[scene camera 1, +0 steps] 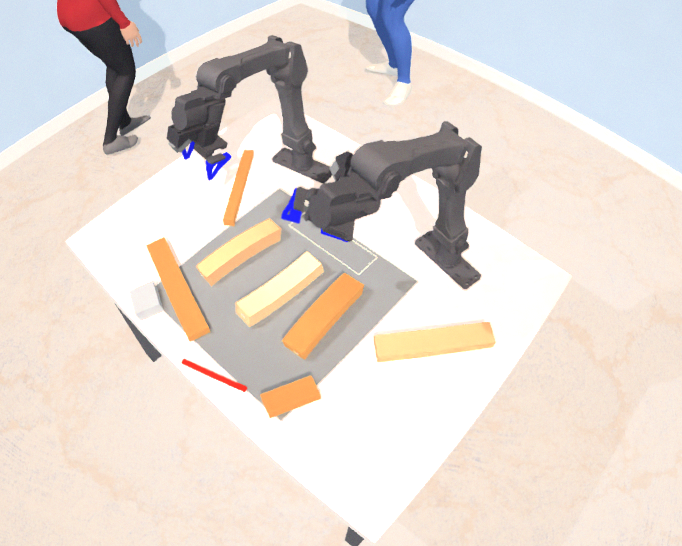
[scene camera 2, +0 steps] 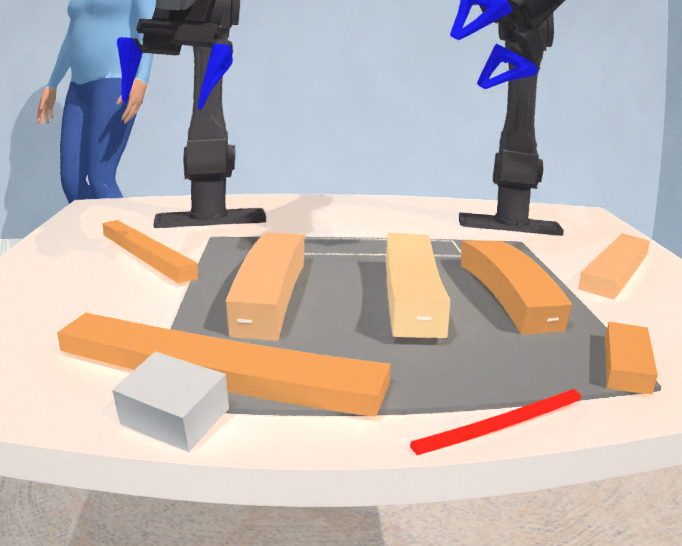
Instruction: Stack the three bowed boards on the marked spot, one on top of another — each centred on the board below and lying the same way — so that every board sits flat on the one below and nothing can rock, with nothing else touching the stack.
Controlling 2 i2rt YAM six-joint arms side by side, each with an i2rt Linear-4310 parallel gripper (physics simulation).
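Places are measured from the left arm's base along level axes (x ahead, y left, z up), in millimetres.
Pixels of known places: left gripper, fingertip midpoint: (scene camera 1: 302,223) (scene camera 2: 468,62); right gripper, fingertip midpoint: (scene camera 1: 198,168) (scene camera 2: 160,104); left arm's base, origin of the base link: (scene camera 1: 447,260) (scene camera 2: 511,226); right arm's base, origin of the base link: (scene camera 1: 303,165) (scene camera 2: 208,220).
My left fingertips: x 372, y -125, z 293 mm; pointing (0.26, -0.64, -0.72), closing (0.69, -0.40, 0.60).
Ahead of a thing's pixels: the offset from my left fingertips to its top centre. Level surfaces: height alone.
Three bowed boards lie apart on the grey mat @(dz -287 mm) (scene camera 1: 250,355) (scene camera 2: 489,366): a light orange one @(dx +62, dy -216, dz -234 mm) (scene camera 1: 238,251) (scene camera 2: 266,284) at left, a pale one @(dx +44, dy -54, dz -238 mm) (scene camera 1: 278,288) (scene camera 2: 416,278) in the middle and a darker orange one @(dx +2, dy +70, dz -241 mm) (scene camera 1: 323,316) (scene camera 2: 520,281) at right. Each shows a white dash on its near end in scene camera 2. The marked outline (scene camera 1: 359,273) (scene camera 2: 341,254) is at the mat's far side, with no board on it. My left gripper (scene camera 1: 312,227) (scene camera 2: 469,61) is open and empty above the outline's area, partly hidden by its arm in scene camera 1. My right gripper (scene camera 1: 199,166) (scene camera 2: 162,104) is open and empty, high at the left.
Around the bowed boards lie a thin orange stick @(dx -76, dy -446, dz -266 mm) (scene camera 1: 238,187) (scene camera 2: 149,250), a long orange board @(dx +251, dy -237, dz -266 mm) (scene camera 1: 179,290) (scene camera 2: 227,358), a grey block @(dx +338, dy -240, dz -249 mm) (scene camera 1: 146,300) (scene camera 2: 170,392), a red stick @(dx +298, dy +33, dz -281 mm) (scene camera 1: 214,375) (scene camera 2: 494,422), a short orange block @(dx +186, dy +187, dz -265 mm) (scene camera 1: 290,395) (scene camera 2: 630,355) and a light straight board @(dx -166, dy +285, dz -267 mm) (scene camera 1: 434,341) (scene camera 2: 614,264).
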